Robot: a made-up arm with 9 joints. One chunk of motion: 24 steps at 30 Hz.
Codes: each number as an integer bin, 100 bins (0 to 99) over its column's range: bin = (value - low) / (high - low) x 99, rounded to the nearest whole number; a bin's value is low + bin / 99 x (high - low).
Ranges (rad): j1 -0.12..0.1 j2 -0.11..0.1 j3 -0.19..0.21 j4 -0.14..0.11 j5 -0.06..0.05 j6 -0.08..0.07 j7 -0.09..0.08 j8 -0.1..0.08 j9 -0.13..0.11
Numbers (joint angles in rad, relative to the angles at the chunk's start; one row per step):
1: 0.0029 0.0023 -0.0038 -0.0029 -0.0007 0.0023 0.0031 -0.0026 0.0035
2: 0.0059 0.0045 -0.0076 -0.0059 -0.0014 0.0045 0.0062 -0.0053 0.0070
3: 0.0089 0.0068 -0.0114 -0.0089 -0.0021 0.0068 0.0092 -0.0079 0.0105
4: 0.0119 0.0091 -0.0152 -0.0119 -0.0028 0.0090 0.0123 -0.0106 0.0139
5: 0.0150 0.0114 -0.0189 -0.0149 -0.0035 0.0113 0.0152 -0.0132 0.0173
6: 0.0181 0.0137 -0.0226 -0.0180 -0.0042 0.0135 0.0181 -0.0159 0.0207
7: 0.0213 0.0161 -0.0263 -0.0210 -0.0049 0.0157 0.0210 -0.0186 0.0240
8: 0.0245 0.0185 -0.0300 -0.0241 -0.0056 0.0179 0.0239 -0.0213 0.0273
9: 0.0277 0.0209 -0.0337 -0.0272 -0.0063 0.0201 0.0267 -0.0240 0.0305
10: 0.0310 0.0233 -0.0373 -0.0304 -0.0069 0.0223 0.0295 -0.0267 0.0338
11: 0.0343 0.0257 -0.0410 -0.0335 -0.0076 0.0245 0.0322 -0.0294 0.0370
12: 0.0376 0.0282 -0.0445 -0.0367 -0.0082 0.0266 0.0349 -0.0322 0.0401
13: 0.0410 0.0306 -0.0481 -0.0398 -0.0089 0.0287 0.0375 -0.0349 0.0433
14: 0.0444 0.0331 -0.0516 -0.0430 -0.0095 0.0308 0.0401 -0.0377 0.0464
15: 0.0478 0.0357 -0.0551 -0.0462 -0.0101 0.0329 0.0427 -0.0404 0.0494
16: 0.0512 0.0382 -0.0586 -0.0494 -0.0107 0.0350 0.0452 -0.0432 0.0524
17: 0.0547 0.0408 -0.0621 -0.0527 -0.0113 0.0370 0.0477 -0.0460 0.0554
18: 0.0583 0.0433 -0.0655 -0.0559 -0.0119 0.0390 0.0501 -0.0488 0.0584
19: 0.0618 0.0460 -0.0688 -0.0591 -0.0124 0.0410 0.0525 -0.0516 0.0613
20: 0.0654 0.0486 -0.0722 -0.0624 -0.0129 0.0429 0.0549 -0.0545 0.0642
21: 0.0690 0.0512 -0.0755 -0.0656 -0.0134 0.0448 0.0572 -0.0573 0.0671
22: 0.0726 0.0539 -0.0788 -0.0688 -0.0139 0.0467 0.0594 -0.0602 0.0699
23: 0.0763 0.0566 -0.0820 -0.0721 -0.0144 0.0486 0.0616 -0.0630 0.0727
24: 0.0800 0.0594 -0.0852 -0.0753 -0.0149 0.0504 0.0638 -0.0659 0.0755
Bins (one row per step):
1: 55 53 46 54 53 54 54 54 55
2: 57 54 45 53 53 56 56 52 57
3: 58 55 44 52 52 57 58 51 58
4: 59 56 43 51 51 59 60 49 59
5: 61 57 42 50 51 60 61 48 61
6: 62 58 41 48 50 62 63 46 62
7: 64 59 41 47 50 63 65 45 64
8: 65 61 40 46 49 65 66 43 65
9: 66 62 39 45 48 66 68 42 66
10: 68 63 38 43 48 68 70 40 68
11: 69 64 37 42 47 69 71 39 69
12: 71 65 36 41 47 70 73 37 70
13: 72 66 35 40 46 72 74 36 71
14: 74 67 34 38 45 73 76 34 73
15: 76 69 33 37 45 75 77 33 74
16: 77 70 33 36 44 76 79 31 75
17: 79 71 32 35 44 77 80 30 76
18: 80 72 31 33 43 79 82 28 78
19: 82 74 30 32 43 80 83 27 79
20: 83 75 29 31 42 81 84 25 80
21: 85 76 28 29 42 82 86 23 81
22: 87 77 28 28 41 84 87 22 82
23: 88 79 27 27 41 85 88 20 84
24: 90 80 26 26 41 86 90 19 85

